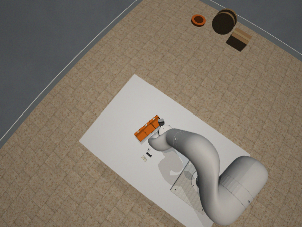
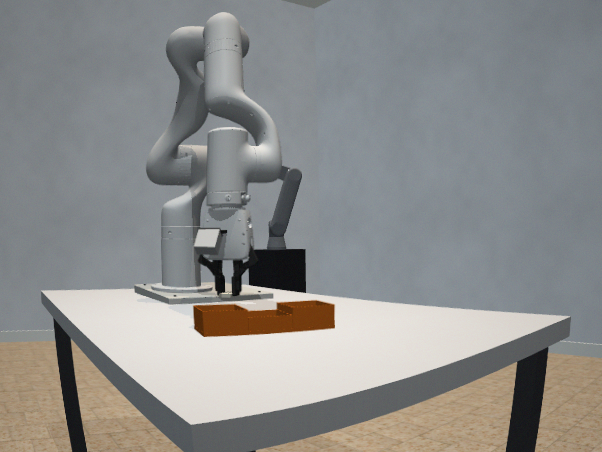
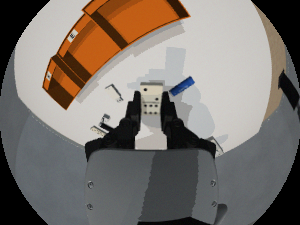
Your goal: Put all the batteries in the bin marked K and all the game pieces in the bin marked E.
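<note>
Right now the bin is 120 mm ahead of my hand, 10 mm to the right of it and 50 mm below it. Round my hand: blue battery: 50 mm behind, 20 mm to the right, 70 mm below; black battery: 20 mm ahead, 190 mm to the left, 70 mm below.
</note>
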